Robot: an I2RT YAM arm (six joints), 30 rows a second.
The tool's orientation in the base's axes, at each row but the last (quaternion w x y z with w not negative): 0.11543, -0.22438, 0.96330, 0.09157; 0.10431, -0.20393, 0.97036, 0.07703; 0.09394, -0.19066, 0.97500, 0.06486; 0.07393, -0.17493, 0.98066, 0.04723; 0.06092, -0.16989, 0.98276, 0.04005; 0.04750, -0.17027, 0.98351, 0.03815; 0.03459, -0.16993, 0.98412, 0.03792; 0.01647, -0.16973, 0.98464, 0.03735; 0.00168, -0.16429, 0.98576, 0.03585
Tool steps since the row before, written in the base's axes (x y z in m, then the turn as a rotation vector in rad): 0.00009, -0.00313, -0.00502, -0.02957, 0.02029, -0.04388; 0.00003, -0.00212, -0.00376, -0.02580, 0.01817, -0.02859; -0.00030, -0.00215, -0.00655, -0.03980, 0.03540, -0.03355; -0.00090, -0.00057, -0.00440, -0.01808, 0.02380, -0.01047; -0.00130, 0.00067, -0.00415, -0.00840, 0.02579, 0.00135; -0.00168, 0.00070, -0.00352, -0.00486, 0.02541, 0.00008; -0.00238, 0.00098, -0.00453, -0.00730, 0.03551, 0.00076; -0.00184, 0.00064, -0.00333, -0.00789, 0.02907, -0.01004; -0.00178, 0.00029, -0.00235, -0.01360, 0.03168, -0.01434
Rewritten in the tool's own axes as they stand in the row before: 0.00253, -0.00343, 0.00410, 0.02902, 0.02585, 0.04124; 0.00166, -0.00233, 0.00323, 0.02288, 0.02401, 0.02671; 0.00241, -0.00245, 0.00598, 0.03045, 0.04477, 0.03211; 0.00174, -0.00051, 0.00415, 0.01047, 0.02787, 0.01081; 0.00155, 0.00083, 0.00403, -0.00081, 0.02714, 0.00034; 0.00172, 0.00102, 0.00342, -0.00387, 0.02551, 0.00185; 0.00228, 0.00144, 0.00446, -0.00498, 0.03587, 0.00191; 0.00167, 0.00099, 0.00333, -0.00180, 0.02928, 0.01215; 0.00163, 0.00069, 0.00238, 0.00282, 0.03329, 0.01667
